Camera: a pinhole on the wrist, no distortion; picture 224 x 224 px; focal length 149.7 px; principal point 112.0 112.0 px. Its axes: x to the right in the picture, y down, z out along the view. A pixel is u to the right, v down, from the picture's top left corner.
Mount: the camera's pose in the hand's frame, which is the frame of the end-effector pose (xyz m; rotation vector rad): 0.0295 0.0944 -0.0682 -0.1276 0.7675 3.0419
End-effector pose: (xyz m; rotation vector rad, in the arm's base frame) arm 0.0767 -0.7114 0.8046 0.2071 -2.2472 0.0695
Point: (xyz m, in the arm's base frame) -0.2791 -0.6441 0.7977
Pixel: 9.1 175.6
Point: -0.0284 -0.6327 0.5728
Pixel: 186.9 193.3
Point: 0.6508 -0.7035 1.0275
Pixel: behind the camera
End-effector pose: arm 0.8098 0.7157 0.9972 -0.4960 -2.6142 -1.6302
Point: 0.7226 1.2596 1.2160
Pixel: 30.9 95.1
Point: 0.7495 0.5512 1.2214
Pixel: behind the camera
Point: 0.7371 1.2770 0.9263
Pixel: 49.9 177.4
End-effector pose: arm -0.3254 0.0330 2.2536 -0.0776 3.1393 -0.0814
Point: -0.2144 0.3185 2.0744
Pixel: 176.2 84.1
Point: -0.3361 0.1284 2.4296
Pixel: behind the camera
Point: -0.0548 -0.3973 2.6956
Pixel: behind the camera
